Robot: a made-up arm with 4 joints. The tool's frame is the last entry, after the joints.
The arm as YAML. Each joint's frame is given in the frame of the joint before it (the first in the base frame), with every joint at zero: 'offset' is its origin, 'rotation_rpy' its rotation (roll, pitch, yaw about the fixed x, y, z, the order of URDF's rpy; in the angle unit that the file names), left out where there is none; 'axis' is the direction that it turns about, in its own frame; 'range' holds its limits. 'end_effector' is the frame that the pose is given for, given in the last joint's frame.
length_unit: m
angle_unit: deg
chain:
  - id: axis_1
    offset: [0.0, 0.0, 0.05]
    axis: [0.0, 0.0, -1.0]
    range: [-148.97, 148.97]
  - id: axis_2
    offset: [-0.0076, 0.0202, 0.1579]
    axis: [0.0, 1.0, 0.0]
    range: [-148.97, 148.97]
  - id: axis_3
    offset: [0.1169, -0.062, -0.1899]
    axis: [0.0, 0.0, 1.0]
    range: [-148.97, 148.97]
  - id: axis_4
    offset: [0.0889, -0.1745, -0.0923]
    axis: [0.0, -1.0, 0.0]
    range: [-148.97, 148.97]
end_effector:
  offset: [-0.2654, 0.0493, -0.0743]
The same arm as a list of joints. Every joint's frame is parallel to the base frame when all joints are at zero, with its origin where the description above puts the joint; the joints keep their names.
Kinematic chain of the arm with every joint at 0, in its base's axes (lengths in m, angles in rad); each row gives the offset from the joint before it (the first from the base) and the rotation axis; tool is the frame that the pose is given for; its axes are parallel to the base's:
axis_1: xyz 0 0 0.05 axis -z
axis_2: xyz -0.0076 0.0202 0.1579 axis +y
axis_3: xyz 0.1169 -0.062 -0.1899 axis +z
axis_4: xyz 0.0889 -0.1745 -0.0923 axis -y
tool: xyz -0.2654 0.0493 -0.0743
Joint limits (rad, base to tool): -2.6..2.6 -2.6..2.6 -2.6..2.6 -2.6..2.6

